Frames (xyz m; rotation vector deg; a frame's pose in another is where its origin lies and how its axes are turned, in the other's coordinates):
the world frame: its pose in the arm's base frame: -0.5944 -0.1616 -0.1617 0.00 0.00 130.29
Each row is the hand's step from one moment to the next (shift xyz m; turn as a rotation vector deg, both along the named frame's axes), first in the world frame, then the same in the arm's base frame.
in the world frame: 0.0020 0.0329 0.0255 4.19 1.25 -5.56
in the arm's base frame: -0.0264 -0.0197 0.0255 -3.66 2.39 -5.56
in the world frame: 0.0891 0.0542 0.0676 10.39 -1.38 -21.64
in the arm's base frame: -0.0990 0.0329 0.0676 -5.67 8.82 -21.64
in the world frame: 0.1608 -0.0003 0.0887 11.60 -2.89 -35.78
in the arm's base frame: -0.1038 0.1228 0.0887 -5.30 10.72 -35.78
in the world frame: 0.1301 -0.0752 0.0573 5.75 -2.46 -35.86
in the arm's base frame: -0.0268 0.1479 0.0573 -1.84 5.98 -35.86
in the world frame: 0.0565 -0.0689 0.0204 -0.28 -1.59 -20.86
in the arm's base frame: 0.0160 0.0877 0.0204 1.39 0.81 -20.86
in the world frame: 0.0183 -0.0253 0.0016 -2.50 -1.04 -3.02
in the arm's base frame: 0.0075 0.0303 0.0016 2.41 -1.23 -3.02
